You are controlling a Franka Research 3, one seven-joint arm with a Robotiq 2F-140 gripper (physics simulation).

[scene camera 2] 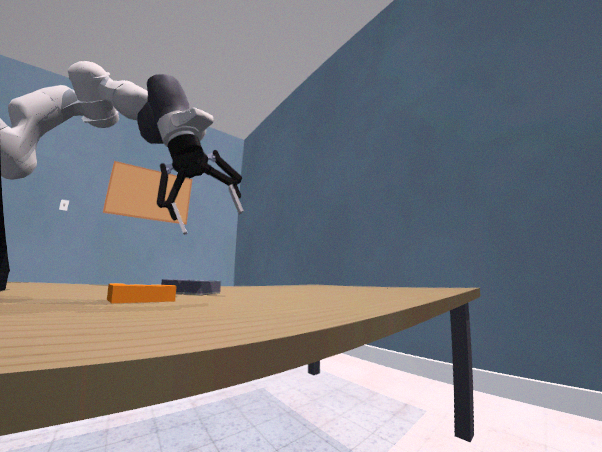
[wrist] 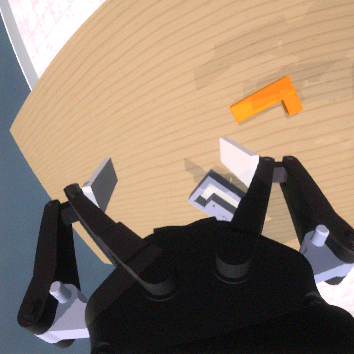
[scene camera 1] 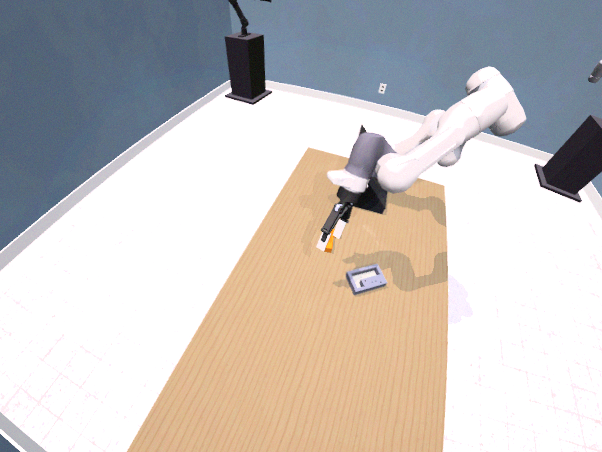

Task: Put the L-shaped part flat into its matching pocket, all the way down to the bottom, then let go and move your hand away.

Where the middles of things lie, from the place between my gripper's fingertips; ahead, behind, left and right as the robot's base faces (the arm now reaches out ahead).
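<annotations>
The orange L-shaped part (scene camera 2: 117, 293) is 130 mm behind my hand, 20 mm to the right of it and 160 mm below it. As for the grey pocket block (scene camera 1: 361, 280), I find it 20 mm behind my hand, 180 mm to the left of it and 160 mm below it.
</annotations>
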